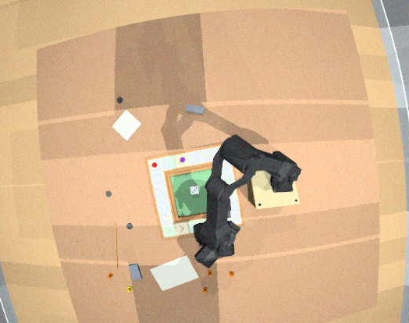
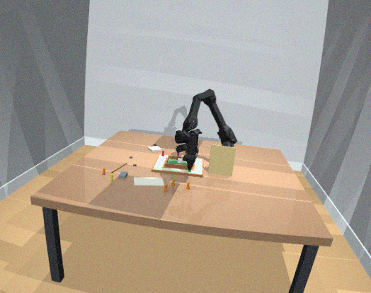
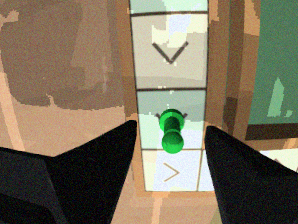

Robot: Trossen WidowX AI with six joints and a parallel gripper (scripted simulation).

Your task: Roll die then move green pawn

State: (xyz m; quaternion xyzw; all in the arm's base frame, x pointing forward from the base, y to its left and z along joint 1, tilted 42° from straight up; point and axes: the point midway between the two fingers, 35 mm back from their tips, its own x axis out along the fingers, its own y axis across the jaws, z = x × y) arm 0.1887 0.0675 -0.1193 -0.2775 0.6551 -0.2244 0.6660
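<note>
My gripper tip is now 100 mm to the left of the green tray, 80 mm short of it and 20 mm above it. Also, from my gripper tip: purple pawn: 210 mm to the right, 120 mm ahead; white die: 110 mm to the right, 80 mm ahead; green pawn: right at my gripper tip.
</note>
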